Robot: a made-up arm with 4 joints.
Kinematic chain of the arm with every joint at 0, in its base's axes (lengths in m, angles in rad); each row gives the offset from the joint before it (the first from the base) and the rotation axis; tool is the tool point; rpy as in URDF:
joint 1: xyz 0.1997 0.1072 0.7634 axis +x
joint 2: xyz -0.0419 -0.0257 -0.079 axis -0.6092 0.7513 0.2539
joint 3: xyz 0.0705 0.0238 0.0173 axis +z
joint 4: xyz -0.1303 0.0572 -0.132 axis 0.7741 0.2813 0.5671
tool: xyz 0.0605 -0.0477 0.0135 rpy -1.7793 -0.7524 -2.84
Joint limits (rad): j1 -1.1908..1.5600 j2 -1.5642..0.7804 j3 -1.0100..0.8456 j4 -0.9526..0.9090
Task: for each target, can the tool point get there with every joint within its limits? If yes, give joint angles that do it. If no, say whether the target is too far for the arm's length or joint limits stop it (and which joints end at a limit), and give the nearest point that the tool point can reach.
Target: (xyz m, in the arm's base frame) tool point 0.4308 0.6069 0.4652
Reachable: no: too far | nearest point 0.2266 0.3141 0.6400 | short by 0.397 m
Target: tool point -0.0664 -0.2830 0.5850
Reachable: no: too far | nearest point 0.1008 -0.1167 0.6610 | short by 0.248 m
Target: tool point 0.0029 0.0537 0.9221
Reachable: no: joint limits stop it (at a limit: joint 1, joint 2, joint 4) | nearest point 0.1195 -0.0075 0.7987 | short by 0.180 m
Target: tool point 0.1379 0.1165 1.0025
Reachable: no: joint limits stop it (at a limit: joint 1, joint 4) | nearest point 0.2086 0.1603 0.8549 | short by 0.169 m
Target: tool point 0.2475 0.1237 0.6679
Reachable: yes | joints -0.1107 -1.3831 0.3247 0.0554
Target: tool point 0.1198 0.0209 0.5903
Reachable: yes | joints -0.1559 0.5533 0.5421 0.2903
